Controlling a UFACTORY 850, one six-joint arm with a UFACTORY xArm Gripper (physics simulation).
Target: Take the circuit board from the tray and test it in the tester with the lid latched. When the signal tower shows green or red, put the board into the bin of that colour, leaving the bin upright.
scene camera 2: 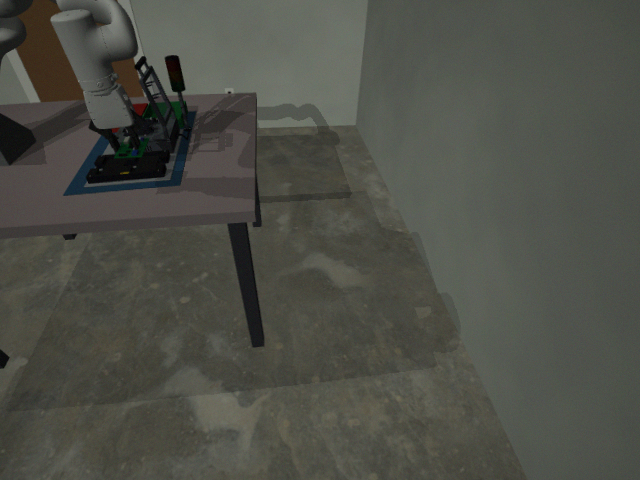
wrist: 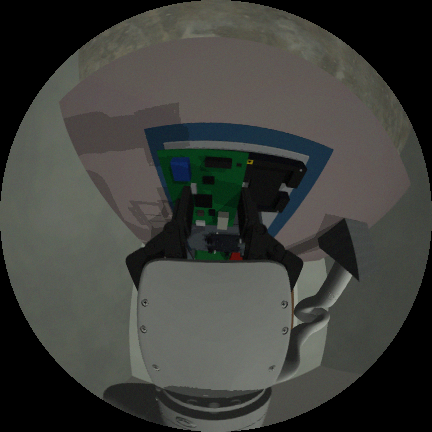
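My gripper is shut on the green circuit board, with a finger on each side of it. The board is held low over or at the black tray; whether it touches the tray cannot be told. The grey tester is behind the tray, and its lid stands raised. The signal tower shows dull red and dark green segments; neither looks clearly lit. The red bin and green bin are behind the tester, partly hidden.
A blue-bordered mat lies under the tray and tester on the pinkish table. A dark wedge-shaped object is at the left in the scene view. The table's right edge is beside the mat.
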